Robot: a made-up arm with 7 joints.
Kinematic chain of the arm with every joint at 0, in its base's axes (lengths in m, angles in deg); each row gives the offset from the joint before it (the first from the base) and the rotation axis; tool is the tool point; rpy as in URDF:
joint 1: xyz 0 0 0.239 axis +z
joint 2: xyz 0 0 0 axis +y
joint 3: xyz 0 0 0.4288 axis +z
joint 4: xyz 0.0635 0 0 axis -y
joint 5: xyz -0.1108 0 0.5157 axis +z
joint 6: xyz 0 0 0 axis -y
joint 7: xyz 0.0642 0 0 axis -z
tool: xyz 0 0 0 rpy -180 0 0
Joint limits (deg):
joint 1: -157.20..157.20
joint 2: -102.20..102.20
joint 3: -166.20..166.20
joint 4: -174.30..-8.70
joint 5: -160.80..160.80
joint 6: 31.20..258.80
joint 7: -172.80..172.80
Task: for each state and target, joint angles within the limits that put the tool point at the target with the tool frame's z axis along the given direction. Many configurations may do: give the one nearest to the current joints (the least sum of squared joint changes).
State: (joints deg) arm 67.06 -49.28 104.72 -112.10 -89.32 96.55 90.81
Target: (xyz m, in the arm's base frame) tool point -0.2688 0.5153 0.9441 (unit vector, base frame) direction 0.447 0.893 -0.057
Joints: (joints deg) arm 37.73 5.21 82.85 -72.47 -80.59 121.59 90.81
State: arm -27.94 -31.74 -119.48 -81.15 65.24 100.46 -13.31
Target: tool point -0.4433 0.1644 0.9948 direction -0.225 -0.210 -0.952
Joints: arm -55.31 12.00 -153.93 -75.97 23.47 72.30 -13.31
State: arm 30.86 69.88 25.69 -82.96 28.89 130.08 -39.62
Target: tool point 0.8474 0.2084 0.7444 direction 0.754 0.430 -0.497
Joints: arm 12.97 44.88 5.39 -35.75 14.04 138.62 -39.62
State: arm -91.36 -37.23 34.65 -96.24 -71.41 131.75 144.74
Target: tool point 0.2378 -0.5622 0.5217 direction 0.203 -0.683 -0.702
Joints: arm -100.09 1.53 31.48 -121.60 -18.98 167.61 144.74
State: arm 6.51 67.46 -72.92 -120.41 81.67 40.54 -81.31
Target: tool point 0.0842 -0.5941 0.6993 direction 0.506 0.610 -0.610
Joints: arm -4.18 40.39 -113.18 -97.90 56.41 31.20 -81.31
